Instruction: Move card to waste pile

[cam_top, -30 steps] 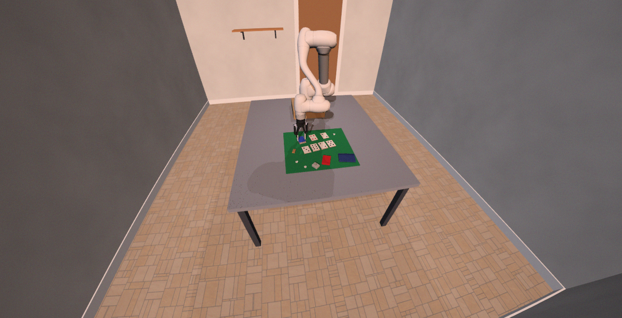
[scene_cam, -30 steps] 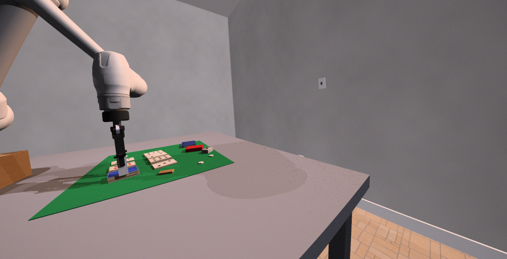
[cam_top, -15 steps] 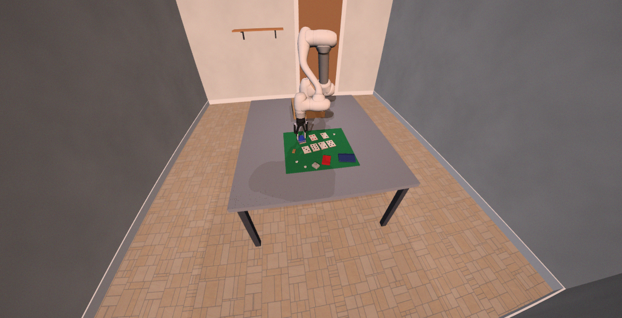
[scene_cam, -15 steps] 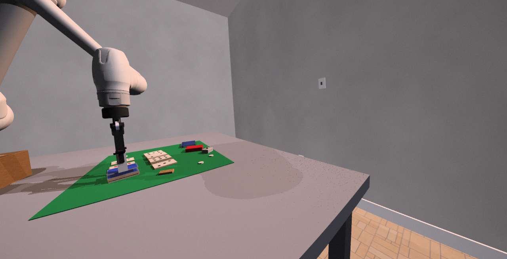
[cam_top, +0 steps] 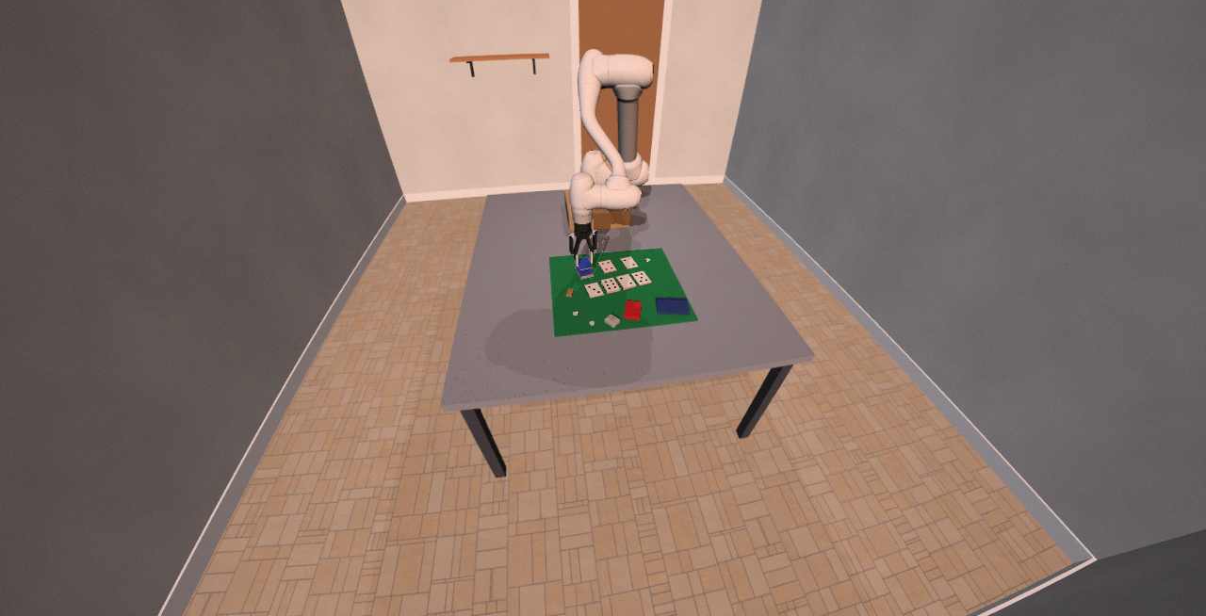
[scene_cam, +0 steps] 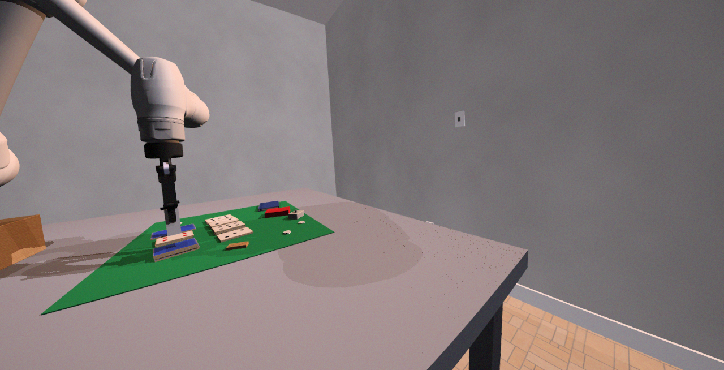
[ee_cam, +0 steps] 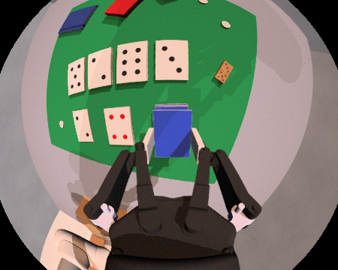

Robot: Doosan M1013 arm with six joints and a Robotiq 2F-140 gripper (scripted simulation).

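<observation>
The card lies 6 cm behind my hand, 23 cm to the left of it and 8 cm below it. From my hand the other things lie so: green mat 11 cm ahead, 14 cm to the left, 10 cm below; red block 29 cm ahead, 19 cm to the left, 8 cm below; white box 34 cm ahead, 10 cm to the left, 7 cm below.
</observation>
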